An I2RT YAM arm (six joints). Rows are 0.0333 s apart.
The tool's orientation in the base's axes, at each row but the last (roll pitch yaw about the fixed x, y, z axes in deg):
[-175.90 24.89 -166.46]
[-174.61 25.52 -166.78]
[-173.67 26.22 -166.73]
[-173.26 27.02 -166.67]
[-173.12 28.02 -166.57]
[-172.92 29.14 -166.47]
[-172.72 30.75 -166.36]
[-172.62 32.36 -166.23]
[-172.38 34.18 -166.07]
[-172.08 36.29 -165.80]
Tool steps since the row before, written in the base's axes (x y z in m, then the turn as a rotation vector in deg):
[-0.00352 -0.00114 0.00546 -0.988 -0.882 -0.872]
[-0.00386 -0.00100 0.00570 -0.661 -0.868 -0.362]
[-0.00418 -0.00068 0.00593 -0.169 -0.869 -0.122]
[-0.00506 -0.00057 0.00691 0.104 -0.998 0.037]
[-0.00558 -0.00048 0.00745 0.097 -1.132 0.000]
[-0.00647 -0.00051 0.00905 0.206 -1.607 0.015]
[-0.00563 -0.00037 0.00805 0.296 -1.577 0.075]
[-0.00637 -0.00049 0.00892 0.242 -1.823 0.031]
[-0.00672 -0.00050 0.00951 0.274 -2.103 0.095]
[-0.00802 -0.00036 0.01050 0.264 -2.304 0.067]
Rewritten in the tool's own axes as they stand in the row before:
[0.00105 -0.00075 -0.00647 1.426 -0.603 0.344]
[0.00114 -0.00073 -0.00682 0.916 -0.694 0.029]
[0.00117 -0.00050 -0.00718 0.380 -0.808 0.038]
[0.00136 -0.00038 -0.00847 0.098 -0.999 0.026]
[0.00139 -0.00028 -0.00921 0.149 -1.125 0.056]
[0.00119 -0.00035 -0.01107 0.146 -1.610 0.101]
[0.00066 -0.00028 -0.00980 0.034 -1.603 0.096]
[0.00055 -0.00037 -0.01095 0.151 -1.830 0.103]
[0.00015 -0.00042 -0.01165 0.145 -2.117 0.068]
[0.00012 -0.00020 -0.01322 0.210 -2.309 0.082]

